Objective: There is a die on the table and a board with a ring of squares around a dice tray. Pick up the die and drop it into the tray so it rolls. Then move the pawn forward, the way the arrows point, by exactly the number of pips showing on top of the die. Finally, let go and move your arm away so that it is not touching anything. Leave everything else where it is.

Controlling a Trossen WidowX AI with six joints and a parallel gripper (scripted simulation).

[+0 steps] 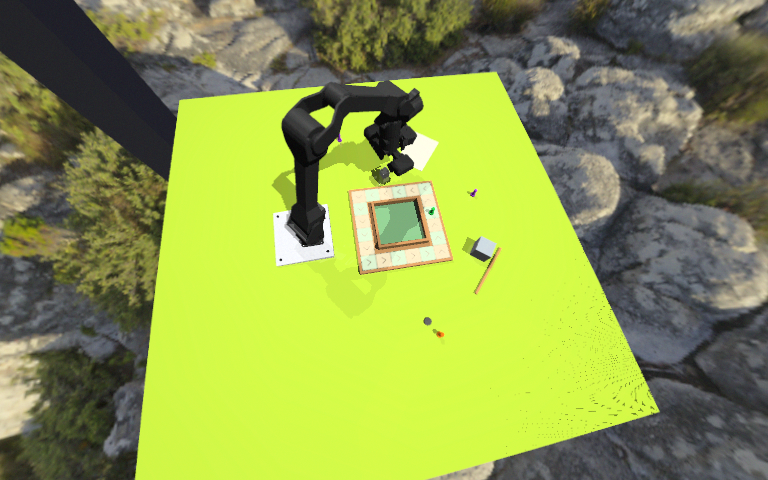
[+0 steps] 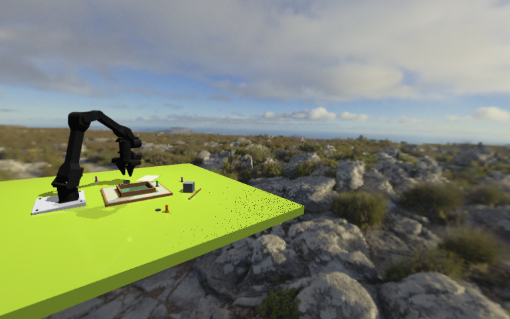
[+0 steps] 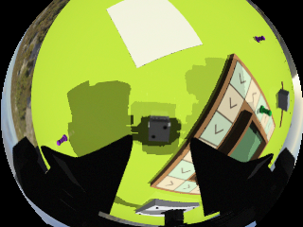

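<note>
My gripper tip is now 4 cm above the white die and 1 cm past it. Round my gripper tip: green pawn (17 cm to the right, 12 cm ahead, 2 cm below); white sheet (14 cm ahead, 9 cm to the left, 5 cm below); green dice tray (19 cm to the right, 5 cm below, 1 cm ahead).
</note>
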